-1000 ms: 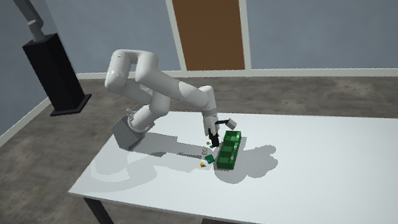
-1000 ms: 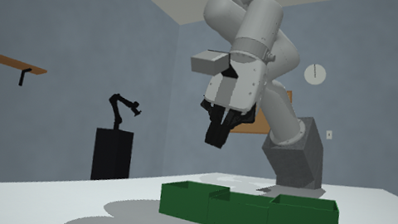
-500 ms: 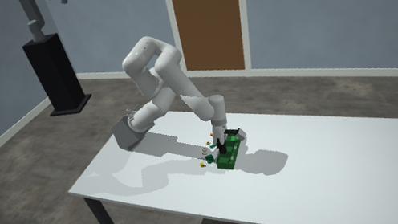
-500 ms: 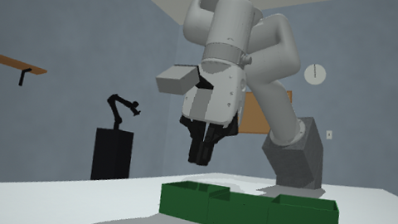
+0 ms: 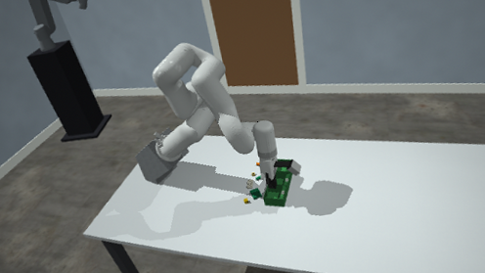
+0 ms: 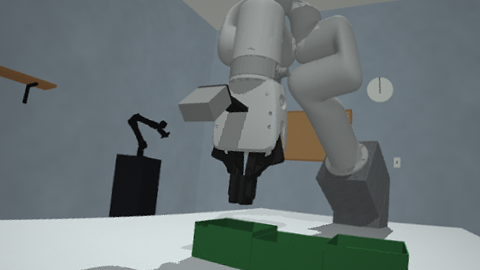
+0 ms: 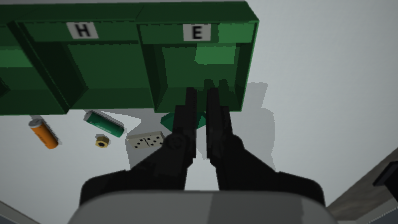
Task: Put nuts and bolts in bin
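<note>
My hand is 30 mm short of the green bin row, 80 mm to the right of it and 70 mm above it. The rest, counted from my hand: white domino: 110 mm behind, 100 mm to the left, 90 mm below; then yellow die: 120 mm behind, 90 mm below; then flat green block: 80 mm behind, 40 mm to the left, 90 mm below.
</note>
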